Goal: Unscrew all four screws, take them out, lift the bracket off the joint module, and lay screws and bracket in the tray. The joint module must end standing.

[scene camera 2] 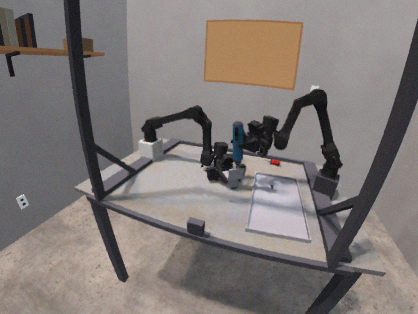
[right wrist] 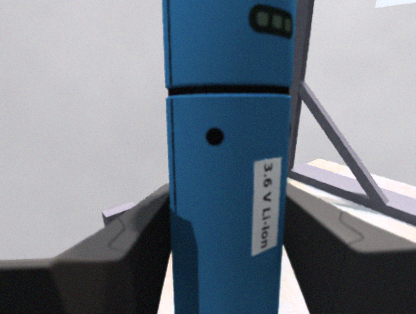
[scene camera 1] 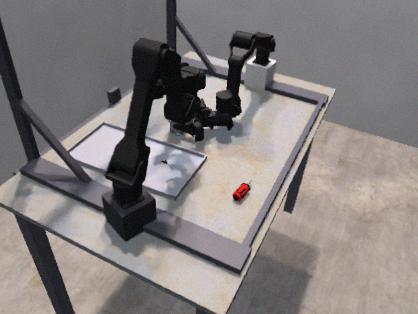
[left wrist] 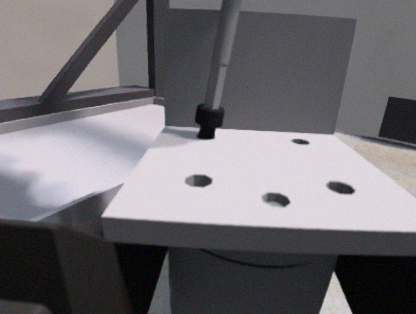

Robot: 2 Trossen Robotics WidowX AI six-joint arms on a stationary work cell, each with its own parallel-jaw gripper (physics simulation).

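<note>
The bracket [left wrist: 250,162] [scene camera 2: 234,175] sits on the joint module [left wrist: 250,287] [scene camera 2: 233,186], which is upright. My left gripper [left wrist: 250,277] is shut on the joint module. My right gripper [right wrist: 223,191] [scene camera 2: 239,143] is shut on a blue electric screwdriver [right wrist: 230,115] [scene camera 2: 238,132], held upright. In the left wrist view its bit [left wrist: 221,65] meets the head of a black screw [left wrist: 209,116] at the bracket's far left corner. The head stands above the plate, with dark shank below it. Several other holes in the plate show no screw heads. The tray [scene camera 1: 188,184] [scene camera 2: 278,234] holds something small and dark [scene camera 1: 165,161] [scene camera 2: 271,186].
A red screwdriver [scene camera 1: 241,192] [scene camera 2: 275,162] lies on the table [scene camera 1: 260,145]. The tray is beside the joint module. A dark block [scene camera 2: 196,227] [scene camera 1: 114,95] stands at the table edge. Frame posts and diagonal braces rise along that side.
</note>
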